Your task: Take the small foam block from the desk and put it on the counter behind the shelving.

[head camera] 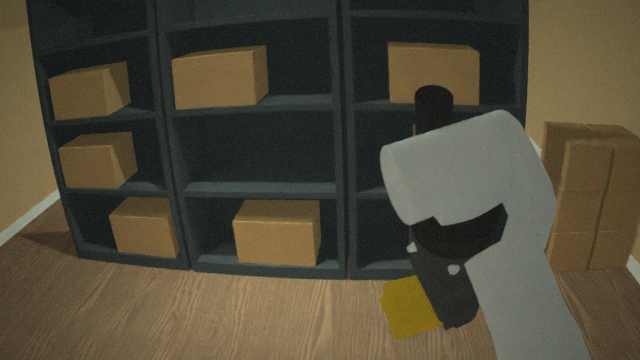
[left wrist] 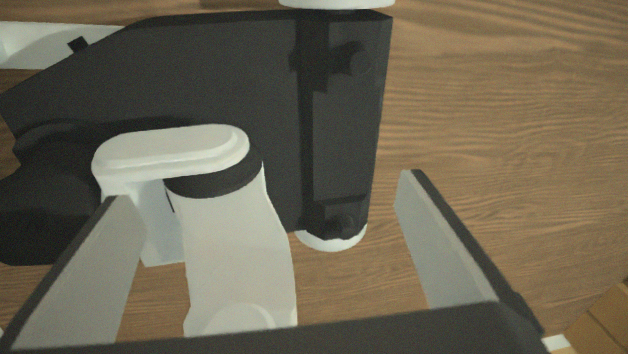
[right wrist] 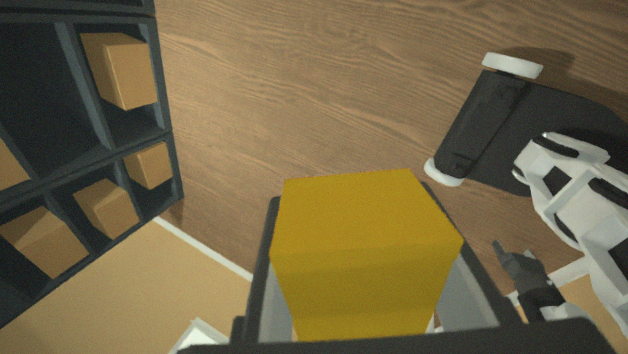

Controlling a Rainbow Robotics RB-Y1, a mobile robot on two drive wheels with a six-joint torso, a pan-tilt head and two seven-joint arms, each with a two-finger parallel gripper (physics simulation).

In view: my left gripper (left wrist: 269,200), my right gripper (head camera: 440,304) and a yellow foam block (head camera: 408,310).
The yellow foam block also shows in the right wrist view (right wrist: 360,255). My left gripper shows as well in the right wrist view (right wrist: 510,246). My right gripper is seen too in the right wrist view (right wrist: 347,201). The left wrist view misses the yellow foam block: it is out of frame.
